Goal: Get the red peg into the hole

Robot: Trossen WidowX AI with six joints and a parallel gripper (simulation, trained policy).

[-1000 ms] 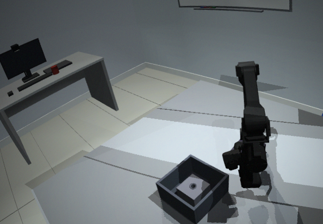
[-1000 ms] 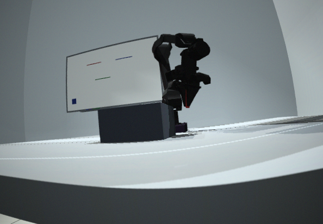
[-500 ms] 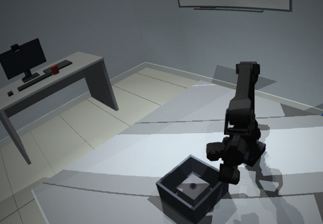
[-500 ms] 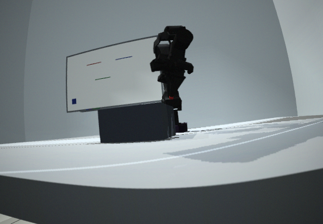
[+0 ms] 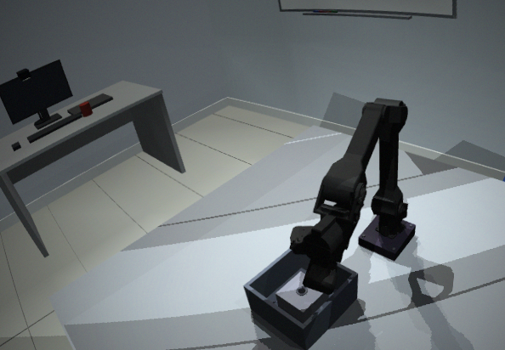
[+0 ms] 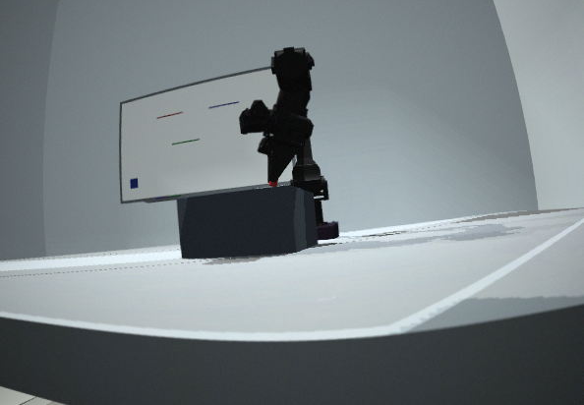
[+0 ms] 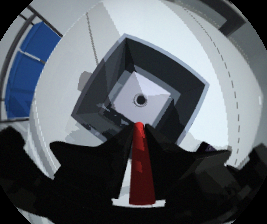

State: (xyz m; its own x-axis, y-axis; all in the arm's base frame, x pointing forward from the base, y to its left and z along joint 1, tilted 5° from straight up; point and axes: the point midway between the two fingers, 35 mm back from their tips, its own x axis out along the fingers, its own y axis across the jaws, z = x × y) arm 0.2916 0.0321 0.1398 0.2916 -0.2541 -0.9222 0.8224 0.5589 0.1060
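My gripper tip is now 3 cm below the red peg, 1 cm to the right of it and 1 cm past it. From my gripper tip the other things lie so: dark box (9 cm below, 3 cm to the right, 2 cm ahead); grey plate (7 cm below, 3 cm to the right, 2 cm ahead).
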